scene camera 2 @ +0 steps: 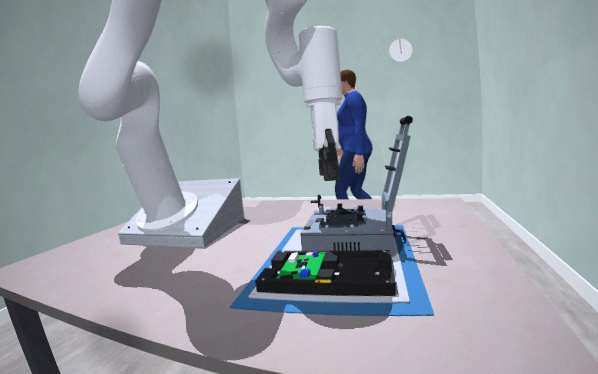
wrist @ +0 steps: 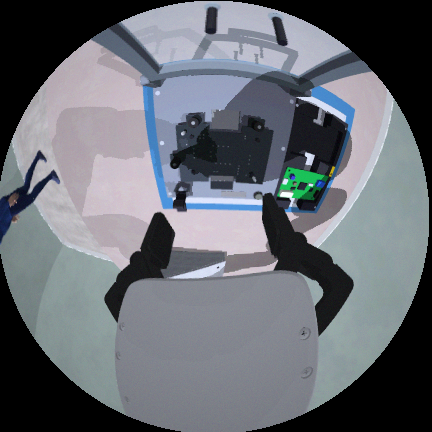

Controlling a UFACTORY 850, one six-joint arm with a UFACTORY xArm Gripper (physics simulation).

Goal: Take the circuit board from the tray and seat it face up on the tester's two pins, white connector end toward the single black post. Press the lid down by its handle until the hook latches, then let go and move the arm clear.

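The green circuit board (scene camera 2: 316,261) (wrist: 302,186) lies face up in the black tray (scene camera 2: 350,288) (wrist: 312,132), with its white connector toward the robot-base side. The grey tester (scene camera 2: 320,242) (wrist: 165,110) stands beside the tray, with a dark nest plate (wrist: 232,150) bearing small posts on top. Its lid (scene camera 2: 398,162) (wrist: 131,49) stands open and tilted back; the black handle (scene camera 2: 406,120) is at its upper end. The black hook (scene camera 2: 317,201) (wrist: 180,201) is on the opposite edge. My gripper (scene camera 2: 329,178) (wrist: 212,214) is open and empty, well above the tester. Which pins take the board is unclear.
A blue mat (scene camera 2: 420,300) (wrist: 152,150) lies under tray and tester on the pink table (scene camera 2: 500,310) (wrist: 120,185). The robot's wedge base (scene camera 2: 165,237) (wrist: 195,262) stands at the left in the scene view. A person in blue (scene camera 2: 356,125) (wrist: 7,212) is behind the table.
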